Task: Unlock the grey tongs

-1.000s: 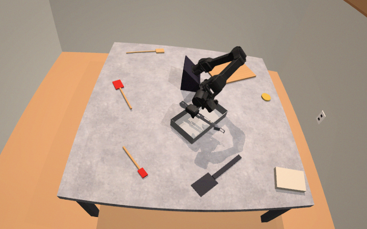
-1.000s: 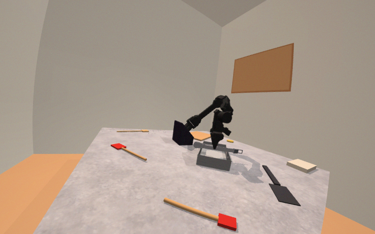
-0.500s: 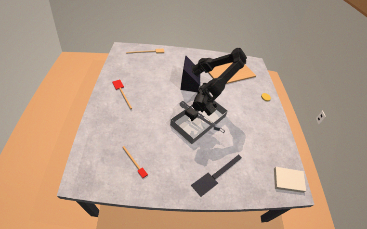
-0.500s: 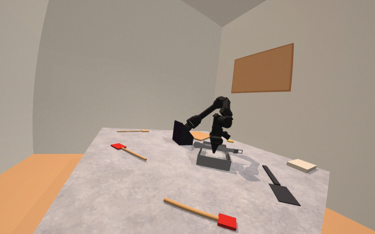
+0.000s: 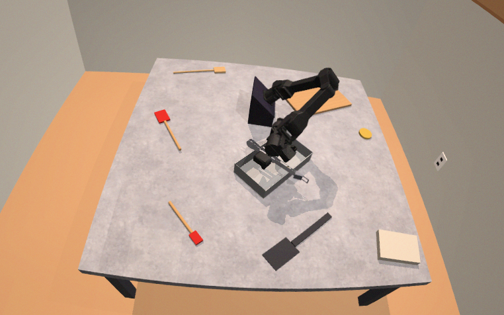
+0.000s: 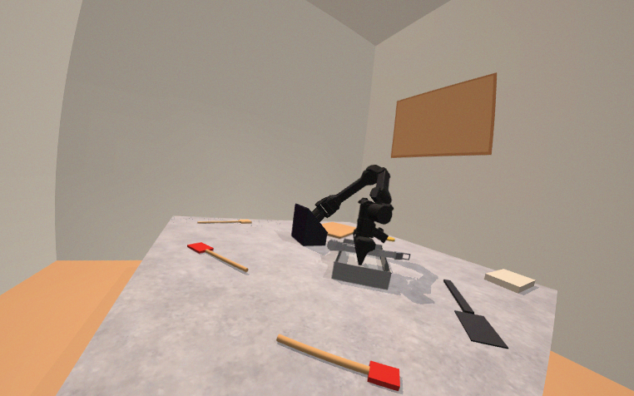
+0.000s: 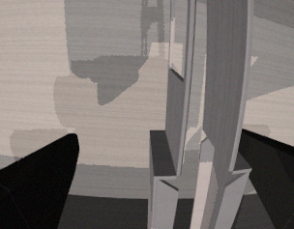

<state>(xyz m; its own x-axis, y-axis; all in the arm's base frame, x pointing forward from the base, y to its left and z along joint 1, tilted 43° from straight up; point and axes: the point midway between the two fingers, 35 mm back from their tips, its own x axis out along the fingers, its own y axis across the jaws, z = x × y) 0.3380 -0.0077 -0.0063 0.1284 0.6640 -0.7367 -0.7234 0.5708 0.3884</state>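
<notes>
Right now my gripper tip is 2 cm to the right of the grey roasting tin and 1 cm past it. Round my gripper tip: wooden board (50 cm behind, 32 cm to the left, 2 cm below); then black spatula (34 cm ahead, 7 cm to the left, 2 cm below); then cream block (48 cm to the left, 40 cm ahead, 1 cm below).
</notes>
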